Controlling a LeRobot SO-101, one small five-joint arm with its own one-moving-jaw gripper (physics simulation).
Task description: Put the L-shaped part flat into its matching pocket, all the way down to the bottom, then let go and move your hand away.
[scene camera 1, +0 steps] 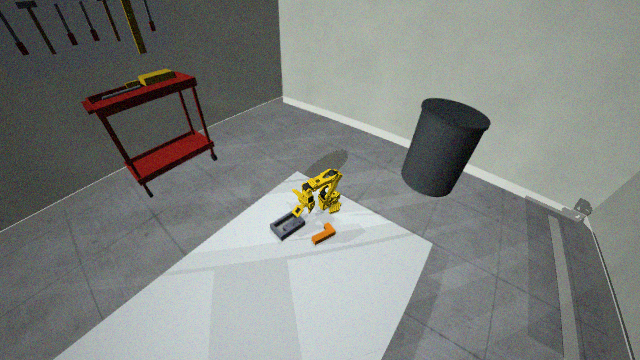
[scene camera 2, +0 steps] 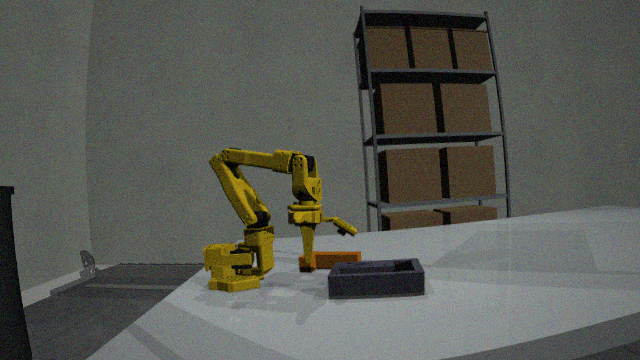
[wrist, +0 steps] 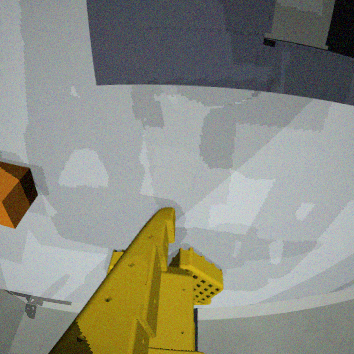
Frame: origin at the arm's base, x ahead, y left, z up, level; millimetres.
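Seen in the pictures: hand at its tool point: (scene camera 1: 308, 212) (scene camera 2: 308, 260) (wrist: 174, 220); arm's base at its link origin: (scene camera 1: 327, 208) (scene camera 2: 248, 283).
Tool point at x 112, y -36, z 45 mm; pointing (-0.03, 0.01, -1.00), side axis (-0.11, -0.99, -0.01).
Note:
Pixels of each thing's top centre, then the offset from my tool point to it. Level surfaces: height alone.
- orange L-shaped part at its top centre: (scene camera 2: 330, 254) (scene camera 1: 322, 231) 41 mm ahead, 110 mm left, 15 mm down
- dark grey block with the pocket, top centre: (scene camera 2: 376, 266) (scene camera 1: 287, 222) 105 mm ahead, 43 mm right, 8 mm down
- white table at its surface level: 45 mm down
The orange L-shaped part (scene camera 1: 324, 235) (scene camera 2: 338, 259) lies flat on the white table. One end of this part (wrist: 15, 200) shows at the left edge of the wrist view. The dark grey block with the pocket (scene camera 1: 288, 234) (scene camera 2: 377, 286) (wrist: 170, 45) stands beside it, apart from it. Its recess shows no orange part. My gripper (scene camera 1: 302, 213) (scene camera 2: 332, 248) (wrist: 167, 220) is fully open and empty. Its fixed jaw points down, low over the table near the block. In the wrist view the moving jaw is out of the picture.
The white table (scene camera 1: 250, 310) (scene camera 2: 450, 320) (wrist: 175, 150) carries the arm, block and part. A red cart (scene camera 1: 172, 157) and a dark bin (scene camera 1: 445, 150) stand beyond the table. A shelf rack (scene camera 2: 425, 18) with brown boxes stands behind.

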